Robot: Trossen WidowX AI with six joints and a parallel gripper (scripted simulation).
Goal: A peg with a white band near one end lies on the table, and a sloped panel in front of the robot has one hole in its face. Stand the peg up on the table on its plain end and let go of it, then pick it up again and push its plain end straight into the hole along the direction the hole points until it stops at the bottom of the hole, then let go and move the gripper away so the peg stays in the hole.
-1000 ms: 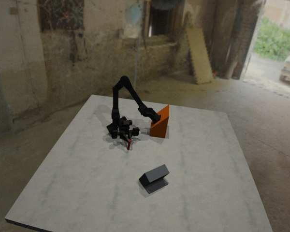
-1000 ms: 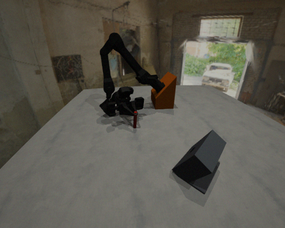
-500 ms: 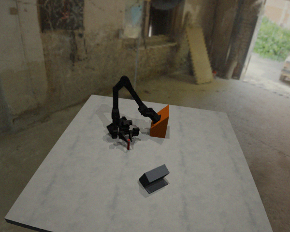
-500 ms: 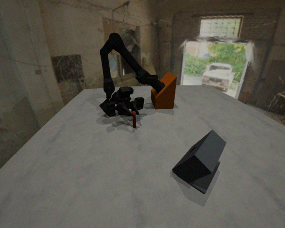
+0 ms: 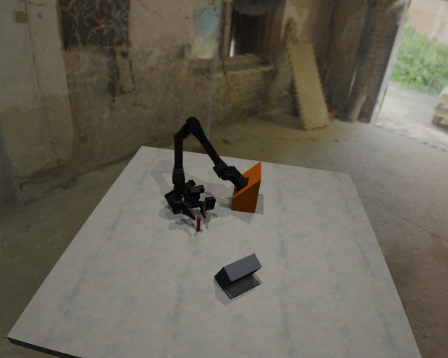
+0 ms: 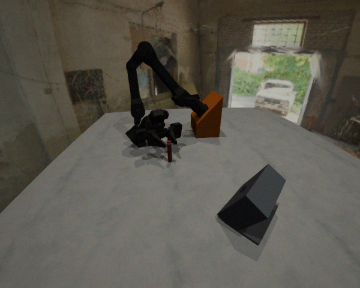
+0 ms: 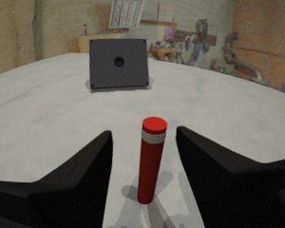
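My gripper tip is now 10 mm to the left of the red peg and 10 mm above it. Round my gripper tip: dark grey sloped panel (230 mm ahead, 190 mm to the left, 20 mm below).
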